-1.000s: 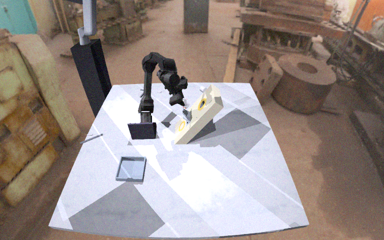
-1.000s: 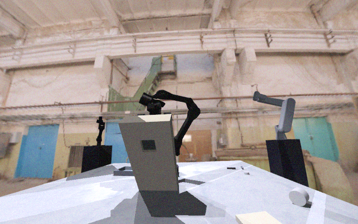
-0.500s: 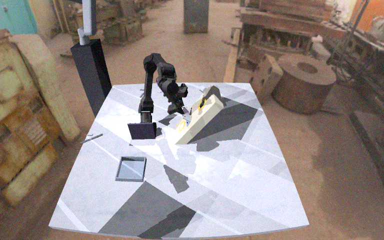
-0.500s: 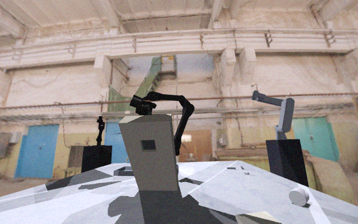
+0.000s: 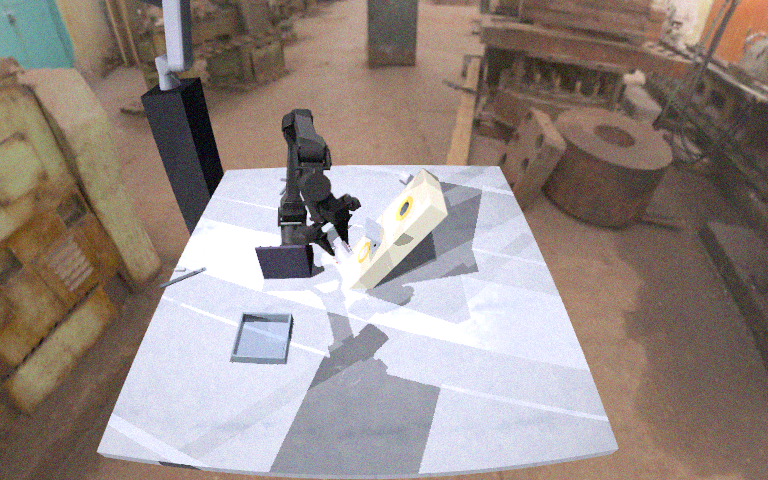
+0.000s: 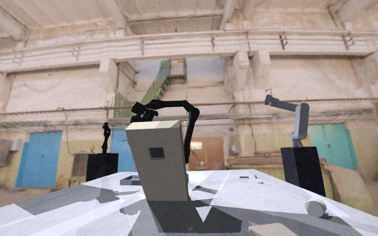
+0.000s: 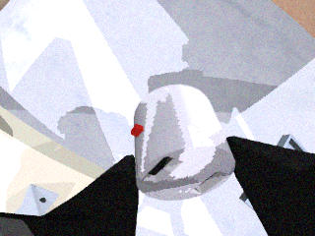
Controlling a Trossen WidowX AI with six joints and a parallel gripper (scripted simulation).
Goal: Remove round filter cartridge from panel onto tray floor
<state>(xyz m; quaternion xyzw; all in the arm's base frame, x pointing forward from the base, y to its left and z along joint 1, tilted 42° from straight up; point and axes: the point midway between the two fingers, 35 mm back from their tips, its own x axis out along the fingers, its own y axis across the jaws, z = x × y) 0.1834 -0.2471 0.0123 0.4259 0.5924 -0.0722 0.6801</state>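
Now: the grey tray 23 cm behind my gripper tip, 10 cm to the right of it and 25 cm below it. From my gripper tip the other things lie so: cream service panel (13 cm ahead, 20 cm to the left, 10 cm below).
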